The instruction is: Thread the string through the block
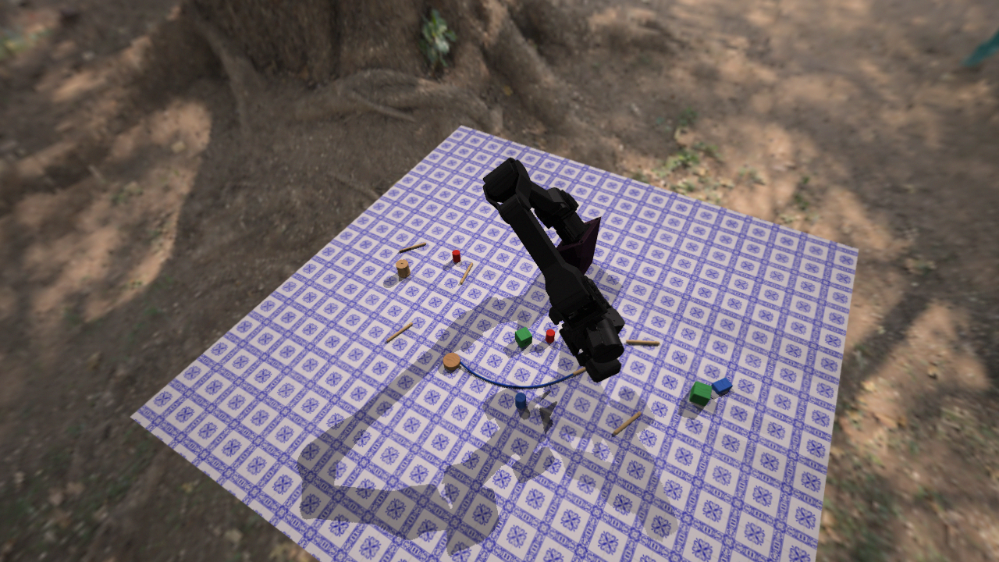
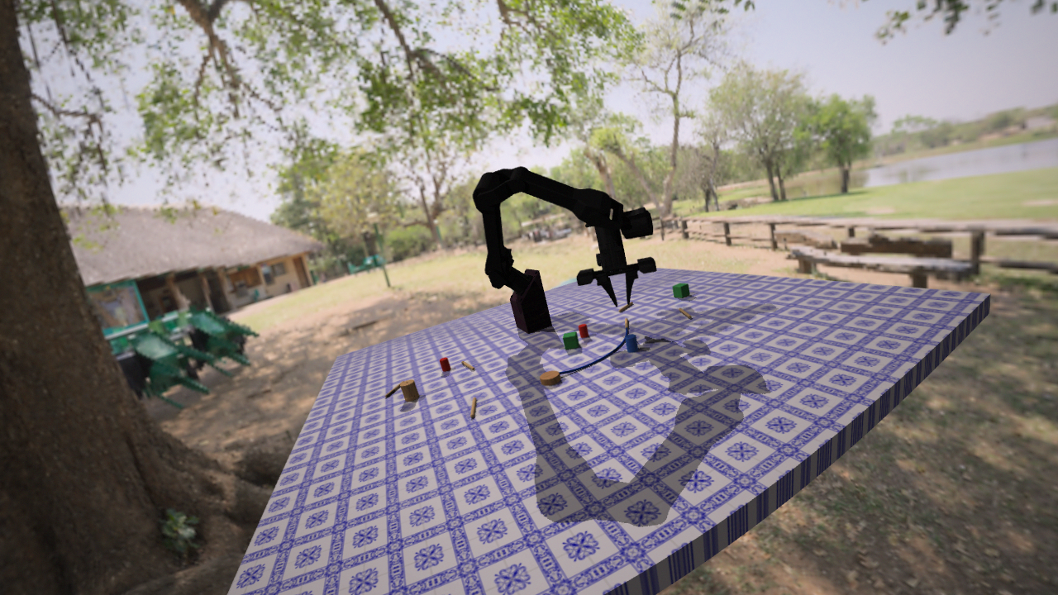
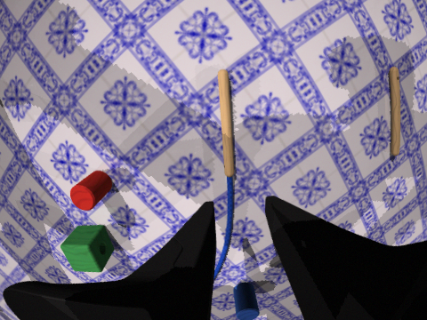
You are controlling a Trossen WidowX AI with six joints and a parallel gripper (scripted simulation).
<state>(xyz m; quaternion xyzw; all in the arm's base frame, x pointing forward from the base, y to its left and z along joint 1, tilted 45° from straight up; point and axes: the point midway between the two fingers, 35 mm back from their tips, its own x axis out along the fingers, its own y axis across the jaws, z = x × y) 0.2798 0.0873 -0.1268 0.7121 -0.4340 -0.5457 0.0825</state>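
Now: gripper tip 60 mm above the string. Also, from my gripper tip: round wooden button (130 mm ahead, 260 mm to the right, 50 mm below); thin stick (10 mm behind, 10 mm to the left, 60 mm below); blue cylinder (130 mm ahead, 70 mm to the right, 40 mm below).
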